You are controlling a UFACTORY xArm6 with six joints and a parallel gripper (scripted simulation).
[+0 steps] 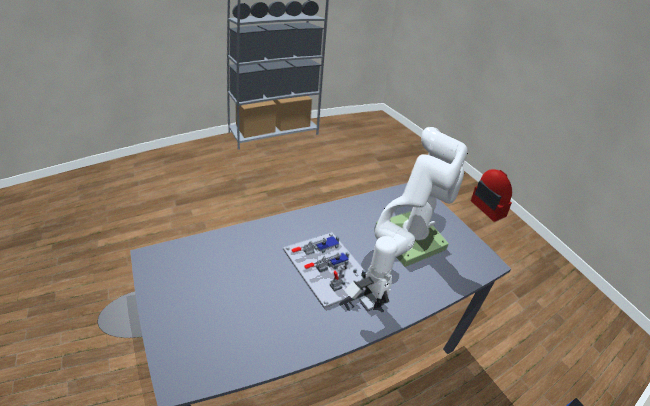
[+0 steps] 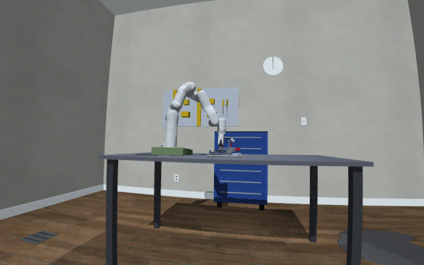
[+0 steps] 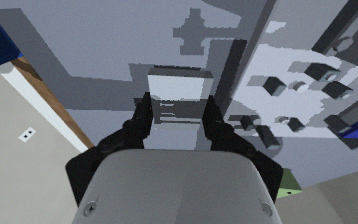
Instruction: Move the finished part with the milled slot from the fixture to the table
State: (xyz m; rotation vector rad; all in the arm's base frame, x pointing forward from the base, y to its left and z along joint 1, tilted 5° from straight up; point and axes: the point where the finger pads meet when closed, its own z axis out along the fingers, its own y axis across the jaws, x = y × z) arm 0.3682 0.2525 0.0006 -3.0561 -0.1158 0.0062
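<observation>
My gripper is now 10 mm past the pale grey part and 10 mm above it. From my hand the other things lie so: fixture plate 230 mm to the right, 70 mm ahead, 20 mm below.
</observation>
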